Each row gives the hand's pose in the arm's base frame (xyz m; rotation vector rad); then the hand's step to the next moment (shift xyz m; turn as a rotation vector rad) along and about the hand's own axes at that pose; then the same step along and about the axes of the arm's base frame.
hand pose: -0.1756 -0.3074 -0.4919 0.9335 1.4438 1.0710
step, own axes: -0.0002 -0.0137 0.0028 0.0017 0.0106 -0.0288
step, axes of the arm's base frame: 0.0028 -0.0038 -0.0131 -0.0288 0.0010 0.0107
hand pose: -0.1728 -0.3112 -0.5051 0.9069 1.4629 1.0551
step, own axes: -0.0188 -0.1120 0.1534 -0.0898 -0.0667 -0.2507
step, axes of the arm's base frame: 0.1550 -0.0322 -0.1066 -0.2349 -0.1401 -0.0243
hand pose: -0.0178 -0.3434 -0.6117 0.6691 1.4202 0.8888
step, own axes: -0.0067 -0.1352 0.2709 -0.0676 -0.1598 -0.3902
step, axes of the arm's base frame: 0.2850 -0.0459 -0.0914 -0.3633 -0.1872 -0.1238
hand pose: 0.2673 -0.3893 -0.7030 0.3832 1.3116 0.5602
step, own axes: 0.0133 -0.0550 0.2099 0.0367 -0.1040 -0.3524
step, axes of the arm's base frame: 0.2157 -0.0268 0.0055 -0.3198 -0.0791 -0.1668
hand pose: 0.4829 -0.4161 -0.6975 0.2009 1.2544 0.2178
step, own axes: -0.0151 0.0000 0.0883 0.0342 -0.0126 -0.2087
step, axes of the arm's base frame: 0.0798 -0.0068 0.0402 -0.1883 0.0036 -0.0971
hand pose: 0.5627 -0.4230 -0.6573 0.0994 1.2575 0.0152
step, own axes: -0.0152 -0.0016 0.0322 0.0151 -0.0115 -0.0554
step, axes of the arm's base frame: 0.0258 -0.0047 0.0241 -0.0485 -0.0068 -0.0322
